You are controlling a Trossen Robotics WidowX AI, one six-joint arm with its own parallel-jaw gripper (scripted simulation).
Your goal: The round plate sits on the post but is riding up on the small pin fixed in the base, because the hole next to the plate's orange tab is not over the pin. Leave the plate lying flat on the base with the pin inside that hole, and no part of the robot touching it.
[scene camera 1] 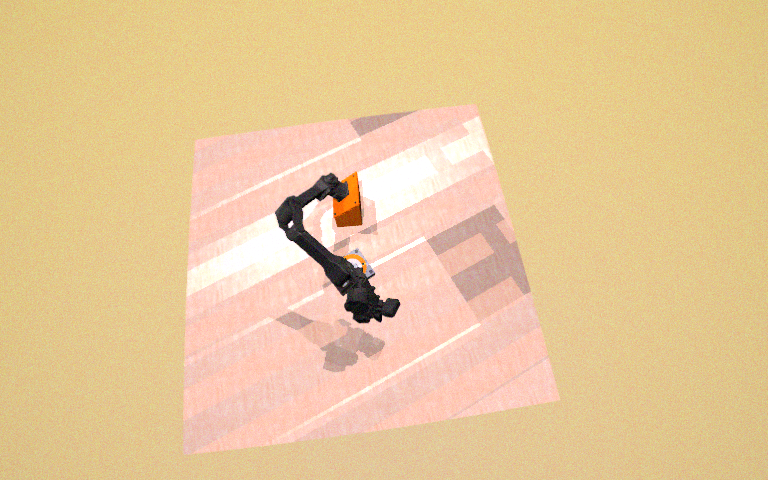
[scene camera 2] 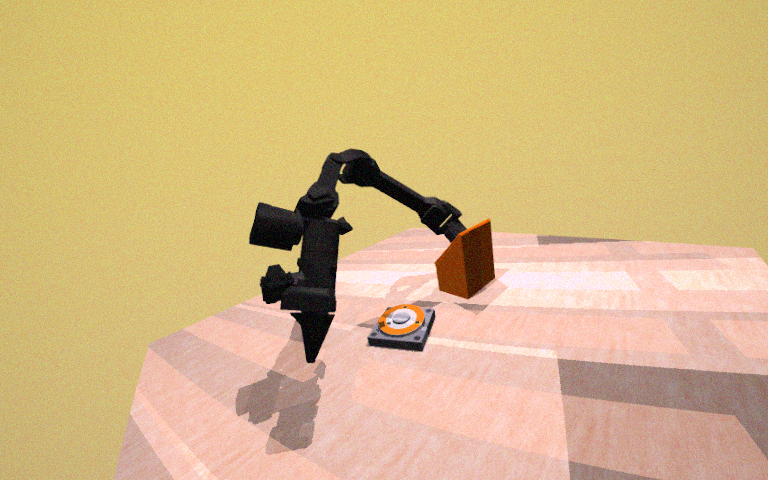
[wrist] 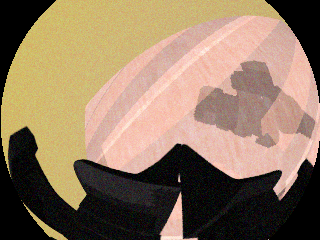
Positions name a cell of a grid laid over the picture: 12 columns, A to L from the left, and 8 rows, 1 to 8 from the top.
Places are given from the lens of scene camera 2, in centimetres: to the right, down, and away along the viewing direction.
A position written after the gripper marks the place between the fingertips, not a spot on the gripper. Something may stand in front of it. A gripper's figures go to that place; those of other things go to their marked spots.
gripper (scene camera 2: E7): -10, 18, 34
round plate (scene camera 2: G6): 1, 19, 55
